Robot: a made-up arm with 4 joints.
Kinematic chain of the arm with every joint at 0, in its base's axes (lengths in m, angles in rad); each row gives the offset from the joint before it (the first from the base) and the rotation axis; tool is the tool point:
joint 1: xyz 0 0 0.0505 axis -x
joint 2: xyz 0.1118 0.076 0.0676 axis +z
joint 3: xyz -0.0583 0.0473 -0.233 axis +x
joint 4: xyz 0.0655 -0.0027 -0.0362 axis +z
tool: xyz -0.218 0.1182 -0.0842
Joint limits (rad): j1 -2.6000..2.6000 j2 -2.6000..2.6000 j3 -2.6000..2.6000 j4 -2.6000..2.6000
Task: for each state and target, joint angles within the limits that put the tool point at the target. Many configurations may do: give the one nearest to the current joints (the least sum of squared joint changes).
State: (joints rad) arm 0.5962 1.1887 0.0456 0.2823
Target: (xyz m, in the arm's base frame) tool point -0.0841 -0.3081 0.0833
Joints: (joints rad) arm 1.3788 1.2861 -0.1034 0.0395
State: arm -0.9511 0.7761 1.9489 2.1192
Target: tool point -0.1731 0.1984 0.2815
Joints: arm -1.5982 1.0143 2.5483 1.9432
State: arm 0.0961 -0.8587 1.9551 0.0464
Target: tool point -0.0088 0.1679 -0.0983
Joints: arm 0.8510 -0.6974 2.3045 -0.1770
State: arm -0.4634 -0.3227 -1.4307 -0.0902
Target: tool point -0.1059 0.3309 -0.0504
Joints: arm -0.8735 -0.0617 -0.6767 0.0940
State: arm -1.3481 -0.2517 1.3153 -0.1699
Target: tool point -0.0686 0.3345 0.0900
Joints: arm -0.5236 -0.2079 1.1765 0.1347
